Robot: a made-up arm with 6 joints.
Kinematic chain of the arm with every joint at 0, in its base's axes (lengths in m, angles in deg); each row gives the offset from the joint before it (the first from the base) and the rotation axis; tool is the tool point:
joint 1: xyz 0 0 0.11 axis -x
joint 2: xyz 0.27 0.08 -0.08 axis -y
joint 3: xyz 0.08 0.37 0 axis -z
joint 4: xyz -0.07 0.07 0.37 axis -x
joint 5: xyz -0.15 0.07 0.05 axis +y
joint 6: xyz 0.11 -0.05 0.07 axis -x
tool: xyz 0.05 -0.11 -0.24
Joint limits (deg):
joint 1: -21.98..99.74
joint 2: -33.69..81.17
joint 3: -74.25..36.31
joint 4: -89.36..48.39
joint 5: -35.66..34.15
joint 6: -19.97..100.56
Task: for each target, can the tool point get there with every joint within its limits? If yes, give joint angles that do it. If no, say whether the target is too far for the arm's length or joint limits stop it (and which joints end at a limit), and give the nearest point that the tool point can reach.
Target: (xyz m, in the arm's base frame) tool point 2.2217 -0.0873 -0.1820
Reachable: no: too far | nearest point 0.8077 0.1493 -0.1730 | short by 1.434 m
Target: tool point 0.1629 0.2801 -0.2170
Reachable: yes | joints 61.52 19.04 21.86 -31.22 28.83 37.38
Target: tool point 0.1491 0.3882 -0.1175
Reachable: yes | joints 40.24 38.08 27.33 -46.87 4.62 32.55
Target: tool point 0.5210 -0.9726 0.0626
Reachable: no: joint limits stop it (at a limit: joint 1, joint 2, joint 4, joint 5, joint 6) | nearest point 0.0565 -0.3530 -0.1984 | short by 0.817 m
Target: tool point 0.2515 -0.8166 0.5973
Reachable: no: joint limits stop it (at a limit: joint 1, joint 5, joint 6) | nearest point 0.2577 -0.0790 0.5915 | short by 0.738 m
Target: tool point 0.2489 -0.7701 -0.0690
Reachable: no: joint limits stop it (at a limit: joint 1, joint 2, joint 3, joint 4, joint 5, joint 6) | nearest point 0.0561 -0.3571 -0.2079 | short by 0.476 m
